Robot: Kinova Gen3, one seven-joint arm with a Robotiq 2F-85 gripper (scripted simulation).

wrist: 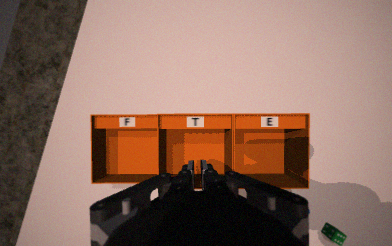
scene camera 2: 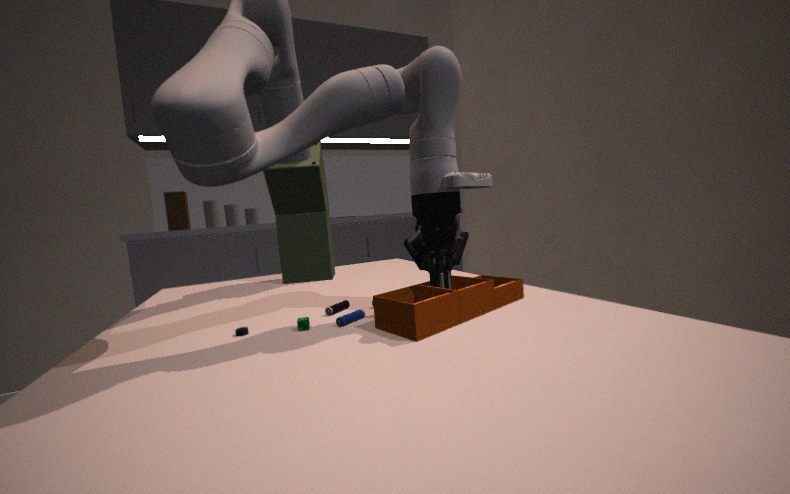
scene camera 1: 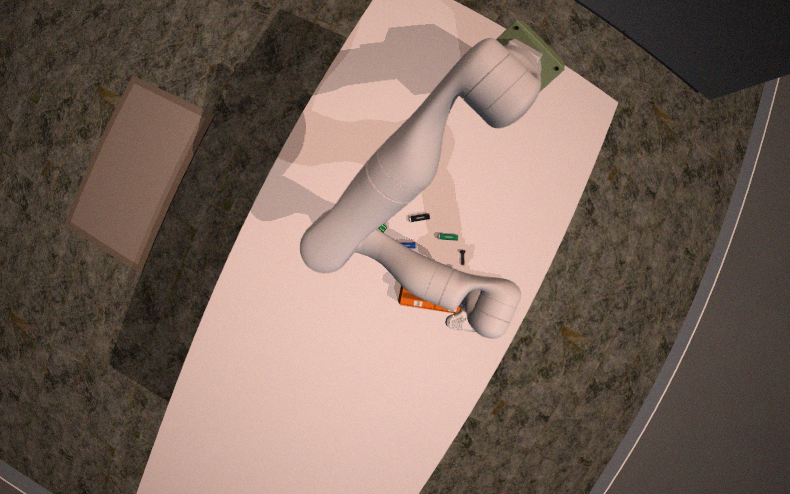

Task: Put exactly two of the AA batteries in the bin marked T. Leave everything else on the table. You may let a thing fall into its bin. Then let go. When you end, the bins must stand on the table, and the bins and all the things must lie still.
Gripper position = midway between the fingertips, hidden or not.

Note:
In view: my gripper (scene camera 2: 441, 295) and an orange bin (scene camera 2: 416, 312).
The orange bin shows as well in the wrist view (wrist: 274, 148). My gripper also shows in the wrist view (wrist: 197, 167).

